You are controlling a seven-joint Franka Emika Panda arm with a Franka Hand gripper.
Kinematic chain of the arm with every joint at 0, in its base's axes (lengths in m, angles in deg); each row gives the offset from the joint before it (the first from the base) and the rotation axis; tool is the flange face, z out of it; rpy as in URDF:
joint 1: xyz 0 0 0.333 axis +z
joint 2: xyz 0 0 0 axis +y
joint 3: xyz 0 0 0.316 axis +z
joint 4: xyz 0.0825 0 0 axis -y
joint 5: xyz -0.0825 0 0.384 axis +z
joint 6: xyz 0 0 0 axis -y
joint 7: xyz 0.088 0 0 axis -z
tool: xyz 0 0 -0.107 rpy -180 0 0
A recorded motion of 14 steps. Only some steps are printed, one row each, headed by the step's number.
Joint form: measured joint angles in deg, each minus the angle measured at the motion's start. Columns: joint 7, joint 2, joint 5, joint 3, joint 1, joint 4, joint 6.
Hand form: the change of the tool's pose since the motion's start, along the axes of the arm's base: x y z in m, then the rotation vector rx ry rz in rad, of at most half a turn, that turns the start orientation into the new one. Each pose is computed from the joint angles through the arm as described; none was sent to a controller.
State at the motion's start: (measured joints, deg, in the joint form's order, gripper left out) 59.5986 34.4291 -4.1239 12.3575 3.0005 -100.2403 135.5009
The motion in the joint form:
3: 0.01 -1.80 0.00 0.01 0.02 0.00 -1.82
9: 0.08 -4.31 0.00 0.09 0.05 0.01 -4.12
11: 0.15 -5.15 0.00 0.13 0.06 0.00 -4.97
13: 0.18 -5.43 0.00 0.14 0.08 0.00 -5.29
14: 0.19 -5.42 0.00 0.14 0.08 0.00 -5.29
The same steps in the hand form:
3: -0.0006 -0.0003 0.0177 -0.0071 -0.0009 0.0024
9: -0.0021 0.0001 0.0429 -0.0153 -0.0063 0.0052
11: -0.0031 0.0002 0.0511 -0.0184 -0.0064 0.0055
13: -0.0035 0.0004 0.0538 -0.0196 -0.0059 0.0058
14: -0.0035 0.0004 0.0537 -0.0197 -0.0058 0.0056

